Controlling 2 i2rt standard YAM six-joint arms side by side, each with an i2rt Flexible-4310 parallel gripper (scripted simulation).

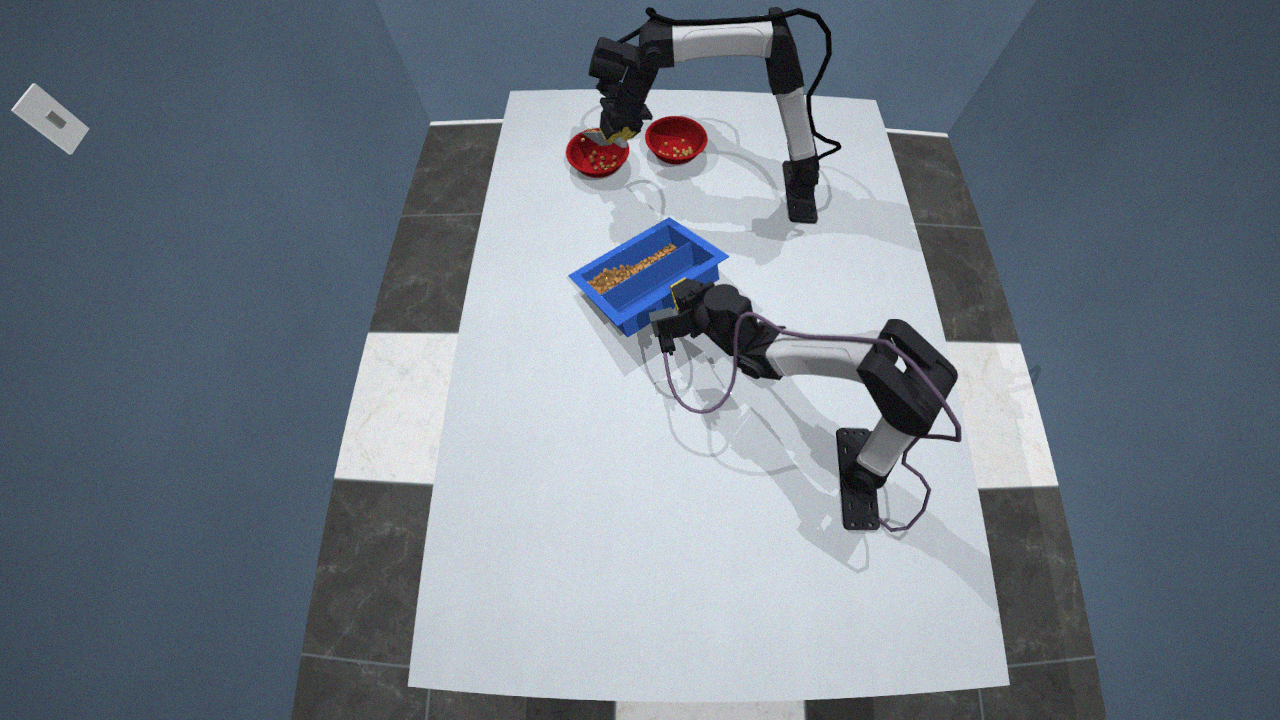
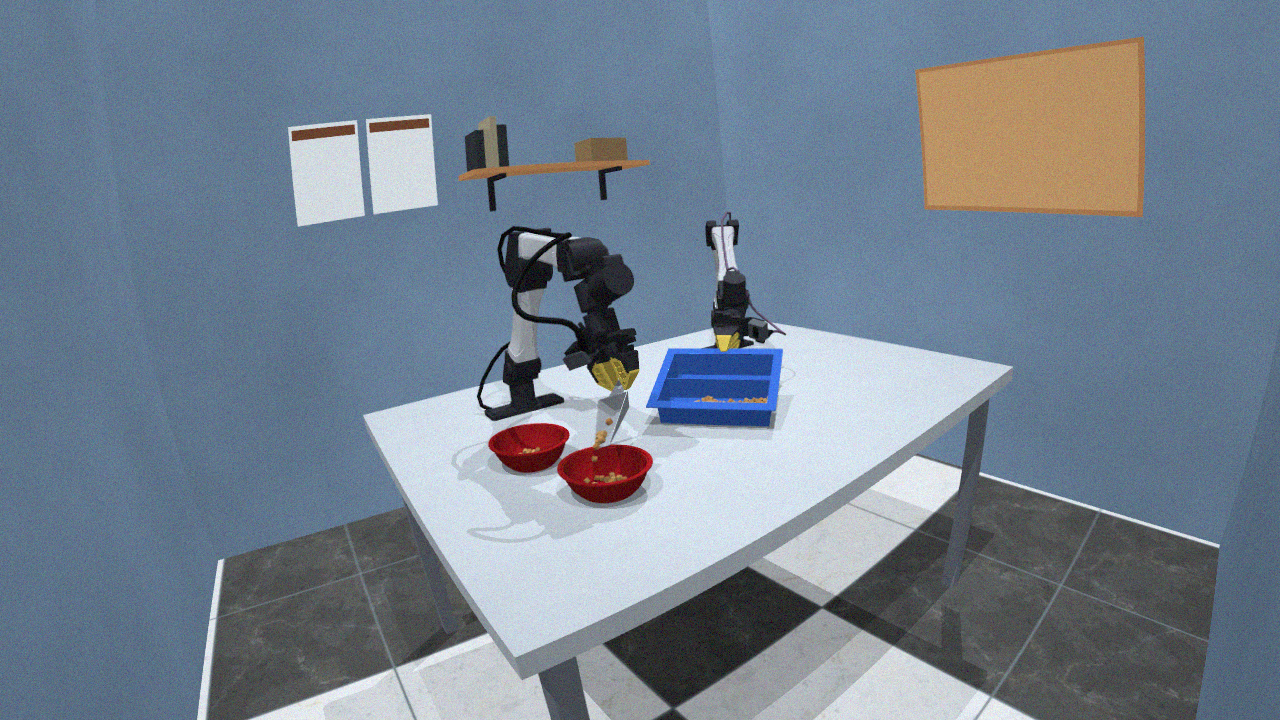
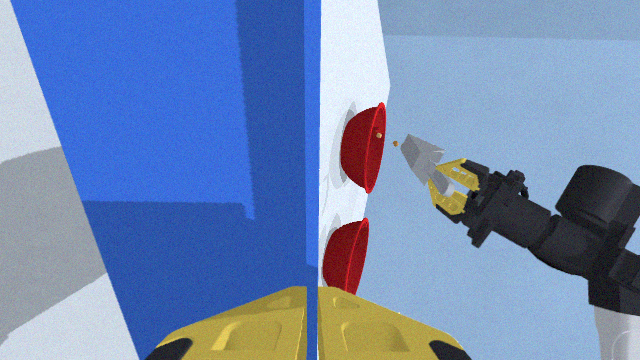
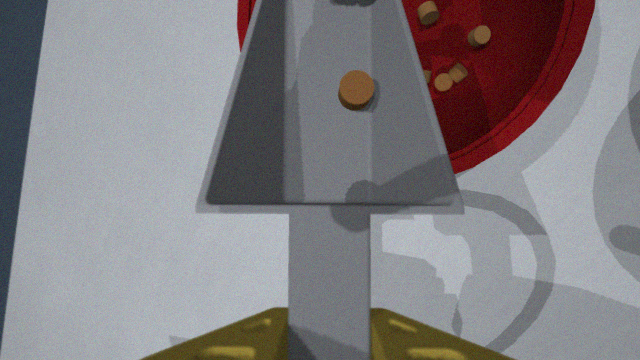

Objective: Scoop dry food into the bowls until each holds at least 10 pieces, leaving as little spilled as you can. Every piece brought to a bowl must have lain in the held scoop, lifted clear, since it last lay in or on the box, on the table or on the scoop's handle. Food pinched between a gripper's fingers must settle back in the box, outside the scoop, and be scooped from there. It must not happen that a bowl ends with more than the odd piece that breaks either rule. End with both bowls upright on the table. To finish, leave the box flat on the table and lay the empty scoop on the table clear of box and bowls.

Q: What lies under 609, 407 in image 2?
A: A grey scoop.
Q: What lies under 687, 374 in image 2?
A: A blue box.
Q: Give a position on a red bowl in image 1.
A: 672, 129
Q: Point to a red bowl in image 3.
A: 342, 248
